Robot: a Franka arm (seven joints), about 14 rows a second.
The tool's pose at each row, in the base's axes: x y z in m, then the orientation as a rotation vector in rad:
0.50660 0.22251 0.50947 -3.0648 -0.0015 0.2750
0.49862 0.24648 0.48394 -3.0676 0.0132 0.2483
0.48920 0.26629 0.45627 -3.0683 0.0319 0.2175
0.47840 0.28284 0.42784 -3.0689 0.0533 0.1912
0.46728 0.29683 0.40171 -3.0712 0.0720 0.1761
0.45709 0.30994 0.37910 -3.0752 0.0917 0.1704
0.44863 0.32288 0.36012 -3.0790 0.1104 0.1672
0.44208 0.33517 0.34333 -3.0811 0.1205 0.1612
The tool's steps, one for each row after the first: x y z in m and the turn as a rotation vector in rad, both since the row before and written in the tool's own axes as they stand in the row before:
-0.00315 -0.02224 0.02803 0.0003 0.0177 0.0090
-0.00491 -0.01790 0.03004 0.0025 0.0204 0.0113
-0.00693 -0.01443 0.03070 0.0020 0.0175 0.0132
-0.00818 -0.01185 0.02819 -0.0009 0.0103 0.0119
-0.00806 -0.01116 0.02444 -0.0034 0.0043 0.0128
-0.00699 -0.01128 0.02057 -0.0035 0.0027 0.0122
-0.00549 -0.01088 0.01809 -0.0017 0.0042 0.0065

